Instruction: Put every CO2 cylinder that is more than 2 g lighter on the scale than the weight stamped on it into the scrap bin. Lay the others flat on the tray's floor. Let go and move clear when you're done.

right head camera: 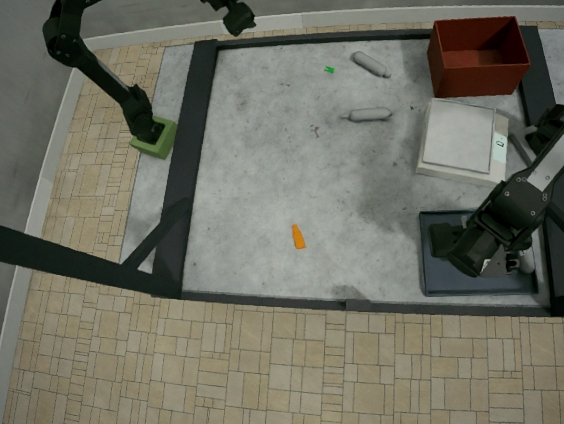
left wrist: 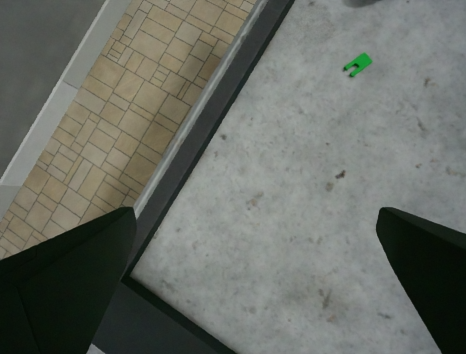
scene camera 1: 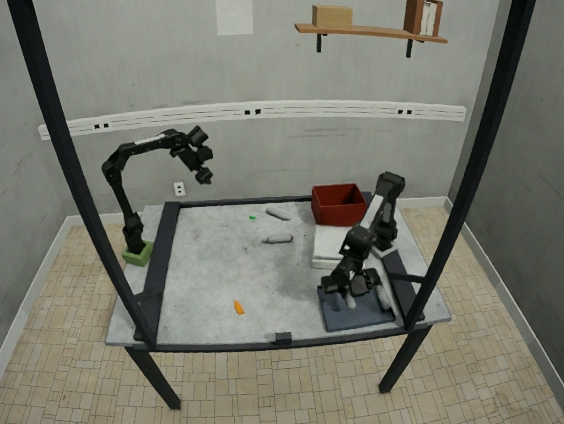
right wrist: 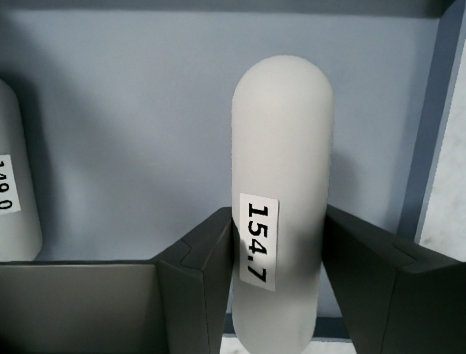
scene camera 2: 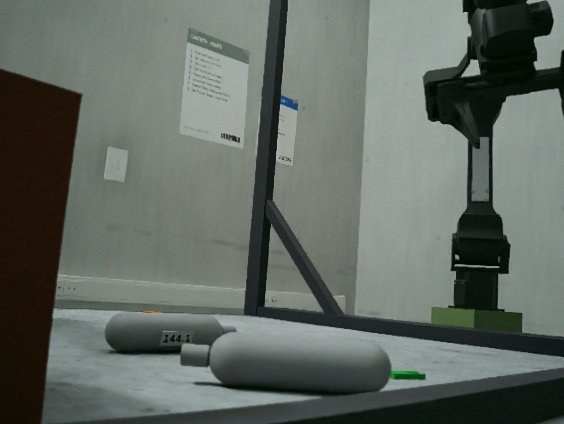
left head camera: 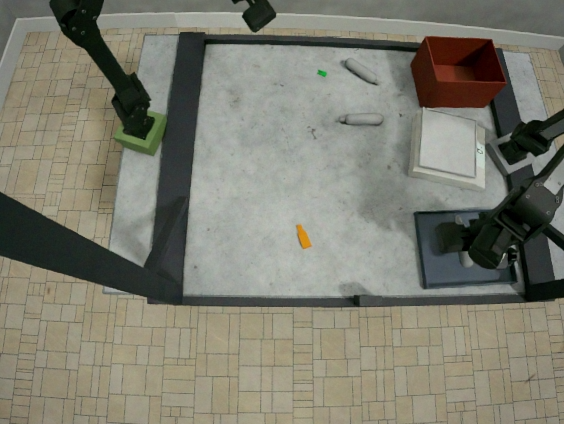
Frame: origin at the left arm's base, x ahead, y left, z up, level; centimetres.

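Seen in the pictures: left gripper, fingertip midpoint: (left wrist: 256,218) (scene camera 2: 525,140); right gripper, fingertip midpoint: (scene camera 1: 347,297) (right wrist: 273,217) (left head camera: 461,244); left arm's base at its link origin: (right head camera: 151,132) (scene camera 1: 136,248) (scene camera 2: 476,309) (left head camera: 139,125); right arm's base at its link origin: (right head camera: 542,142) (scene camera 1: 382,244) (left head camera: 512,151).
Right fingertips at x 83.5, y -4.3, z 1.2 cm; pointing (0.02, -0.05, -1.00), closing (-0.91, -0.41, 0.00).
Note:
Offsets run from my right fingertips to a thing's top centre.
My right gripper (right wrist: 273,217) is shut on the grey-white cylinder stamped 154.7 (right wrist: 282,125) (scene camera 1: 351,301), held lengthwise above the tray {dx +3.5, dy +1.5, dz -3.8 cm} (left head camera: 419,250) (right wrist: 125,55) (scene camera 1: 325,315); any gap beneath is unclear. The cylinder labelled 149.0 (right wrist: 14,230) (scene camera 1: 383,298) lies in the tray at its right side in scene camera 1. The cylinder labelled 144.1 (scene camera 2: 145,332) (left head camera: 364,119) lies on the table. Another cylinder {dx -33.7, dy +42.4, dz -2.8 cm} (left head camera: 361,71) (scene camera 2: 300,362) lies behind it, its label not visible. The scale {dx -7.7, dy +25.5, dz +0.8 cm} (left head camera: 447,145) (right head camera: 459,137) bears no cylinder and shows a 0. My left gripper (left wrist: 256,218) is open, high above the table.
The red scrap bin {dx -8.8, dy +48.4, dz +6.2 cm} (left head camera: 462,95) (scene camera 1: 332,215) stands behind the scale. A green clip {dx -44.7, dy +38.7, dz -5.4 cm} (left head camera: 322,73) (left wrist: 362,62) lies near the back cylinder. An orange bottle-shaped piece {dx -35.7, dy -8.4, dz -4.9 cm} (left head camera: 303,237) (scene camera 1: 239,307) lies toward the front. Dark frame beams (left head camera: 182,125) edge the work area.

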